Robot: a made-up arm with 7 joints. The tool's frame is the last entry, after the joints.
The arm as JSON. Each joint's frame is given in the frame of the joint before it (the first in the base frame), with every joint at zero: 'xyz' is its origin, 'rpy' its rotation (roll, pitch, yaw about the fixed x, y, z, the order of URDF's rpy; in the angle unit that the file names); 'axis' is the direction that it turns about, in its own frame. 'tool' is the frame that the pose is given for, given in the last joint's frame.
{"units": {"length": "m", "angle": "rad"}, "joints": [
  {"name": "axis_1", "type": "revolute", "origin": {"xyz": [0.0, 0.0, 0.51], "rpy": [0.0, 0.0, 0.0]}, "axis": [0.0, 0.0, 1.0]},
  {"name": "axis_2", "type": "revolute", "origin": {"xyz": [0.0, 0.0, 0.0], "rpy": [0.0, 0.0, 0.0]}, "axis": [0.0, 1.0, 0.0]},
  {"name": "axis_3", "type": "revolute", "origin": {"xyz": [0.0, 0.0, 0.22], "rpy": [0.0, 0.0, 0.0]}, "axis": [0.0, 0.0, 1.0]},
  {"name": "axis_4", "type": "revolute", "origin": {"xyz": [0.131, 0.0, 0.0], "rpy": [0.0, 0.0, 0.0]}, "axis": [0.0, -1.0, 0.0]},
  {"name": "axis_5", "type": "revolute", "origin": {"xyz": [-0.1, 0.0, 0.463], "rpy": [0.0, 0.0, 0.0]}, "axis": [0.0, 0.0, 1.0]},
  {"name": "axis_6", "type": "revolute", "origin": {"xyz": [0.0, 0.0, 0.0], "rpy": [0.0, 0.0, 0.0]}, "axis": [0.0, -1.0, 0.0]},
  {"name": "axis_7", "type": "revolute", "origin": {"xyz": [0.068, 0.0, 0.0], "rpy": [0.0, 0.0, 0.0]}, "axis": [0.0, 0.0, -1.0]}
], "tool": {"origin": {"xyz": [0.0, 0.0, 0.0], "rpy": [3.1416, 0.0, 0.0]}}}
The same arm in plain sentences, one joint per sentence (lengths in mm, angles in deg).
The arm has seven revolute joints in a row. What follows holds with every joint at zero, and every direction is one of the base frame's.
The first joint sits 510.0 mm along +z from the base frame's origin and turns about +z.
The second joint sits at the same point as the first joint and turns about +y.
The third joint sits 220.0 mm along +z from the second joint and turns about +z.
The fourth joint sits 131.0 mm along +x from the third joint and turns about -y.
The fifth joint sits 100.0 mm along -x and 463.0 mm along +z from the fourth joint and turns about +z.
The sixth joint sits at the same point as the fifth joint and turns about -y.
The seventh joint sits 68.0 mm along +x from the sixth joint and turns about -z.
The tool frame, which is the frame that the pose is given for, sits at the same point as the seventh joint; its axes are the base frame's turned by roll -180.00, pitch 0.00 and yaw 0.00 deg (as in URDF: about the fixed x, then y, then z).

